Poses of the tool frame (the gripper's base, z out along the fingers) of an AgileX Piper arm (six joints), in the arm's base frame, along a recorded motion.
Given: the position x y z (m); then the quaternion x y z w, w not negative.
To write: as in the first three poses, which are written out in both.
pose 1, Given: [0.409 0.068 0.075 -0.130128 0.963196 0.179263 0.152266]
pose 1, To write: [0.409 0.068 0.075 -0.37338 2.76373 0.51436]
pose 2, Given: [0.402 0.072 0.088 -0.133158 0.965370 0.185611 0.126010]
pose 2, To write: [0.402 0.072 0.088 -0.38777 2.81127 0.54052]
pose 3, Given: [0.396 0.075 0.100 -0.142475 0.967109 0.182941 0.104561]
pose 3, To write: [0.396 0.075 0.100 -0.42005 2.85128 0.53936]
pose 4, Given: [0.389 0.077 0.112 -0.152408 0.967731 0.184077 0.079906]
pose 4, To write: [0.389 0.077 0.112 -0.45588 2.89465 0.55061]
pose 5, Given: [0.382 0.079 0.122 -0.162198 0.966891 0.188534 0.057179]
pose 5, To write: [0.382 0.079 0.122 -0.49181 2.93174 0.57166]
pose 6, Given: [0.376 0.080 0.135 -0.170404 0.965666 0.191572 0.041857]
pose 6, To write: [0.376 0.080 0.135 -0.52153 2.95546 0.58631]
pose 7, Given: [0.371 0.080 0.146 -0.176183 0.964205 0.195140 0.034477]
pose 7, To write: [0.371 0.080 0.146 -0.54167 2.96440 0.59995]
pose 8, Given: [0.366 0.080 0.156 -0.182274 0.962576 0.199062 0.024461]
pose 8, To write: [0.366 0.080 0.156 -0.56388 2.97782 0.61582]
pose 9, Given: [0.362 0.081 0.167 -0.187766 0.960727 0.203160 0.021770]
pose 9, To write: [0.362 0.081 0.167 -0.58185 2.97708 0.62955]
